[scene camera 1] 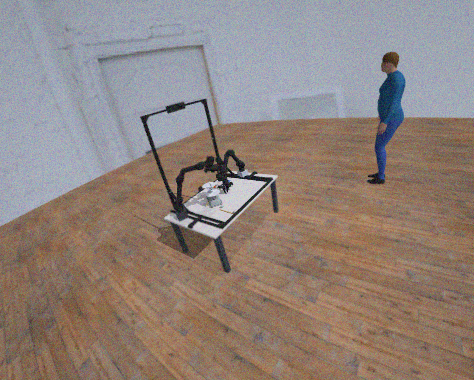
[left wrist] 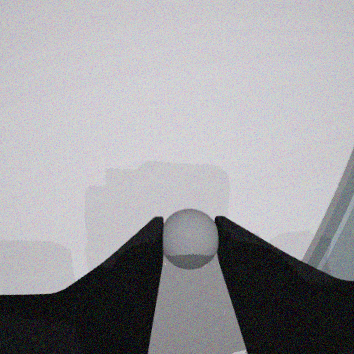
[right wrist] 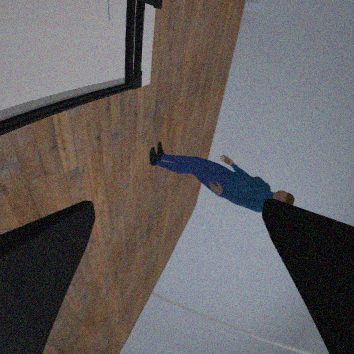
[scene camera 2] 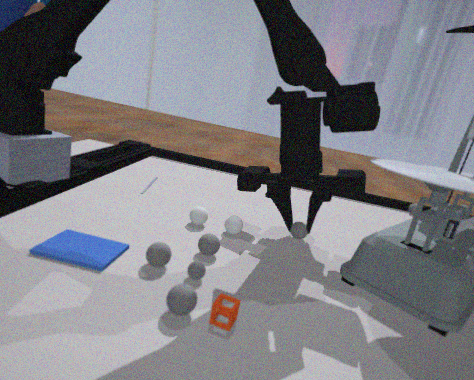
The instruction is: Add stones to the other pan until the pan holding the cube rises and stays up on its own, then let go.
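Where they show: left gripper, between the fingertips: (scene camera 1: 226, 192) (left wrist: 188, 224) (scene camera 2: 299, 231); right gripper, between the fingertips: (scene camera 1: 226, 167) (right wrist: 179, 208) (scene camera 2: 446, 6); left arm's base, origin of its link: (scene camera 1: 242, 170) (scene camera 2: 16, 129); right arm's base, origin of its link: (scene camera 1: 180, 210).
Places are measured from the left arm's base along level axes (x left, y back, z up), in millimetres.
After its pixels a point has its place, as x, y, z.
My left gripper (scene camera 2: 300, 231) @[161, -412, -78] (left wrist: 188, 224) @[161, -412, -78] is shut on a small grey stone (scene camera 2: 299, 230) @[143, -413, -69] (left wrist: 190, 239) @[163, -407, -61], which sits between its fingertips. The balance scale (scene camera 2: 407, 272) @[41, -550, -41] (scene camera 1: 214, 201) @[274, -649, -31] stands to the right in scene camera 2, with one white pan (scene camera 2: 425, 172) @[75, -539, 68] high on its post; the other pan is out of that view. More round stones lie on the table: pale ones (scene camera 2: 198, 216) @[72, -272, -70] (scene camera 2: 233, 225) @[80, -326, -70] and darker grey ones (scene camera 2: 208, 244) @[-7, -327, -68] (scene camera 2: 158, 254) @[-71, -297, -67] (scene camera 2: 196, 270) @[-64, -341, -73] (scene camera 2: 182, 299) @[-127, -360, -66]. My right gripper (right wrist: 179, 208) @[457, -530, 336] is open and empty, facing the floor and wall. The cube on a pan cannot be made out.
An orange open-frame cube (scene camera 2: 224, 311) @[-95, -390, -84] lies on the table near the largest stone. A flat blue pad (scene camera 2: 80, 249) @[-92, -213, -83] lies at the left in scene camera 2. A black rail (scene camera 2: 195, 162) @[438, -74, -81] runs along the table's edge. A person (scene camera 1: 391, 110) (right wrist: 225, 182) stands away from the table.
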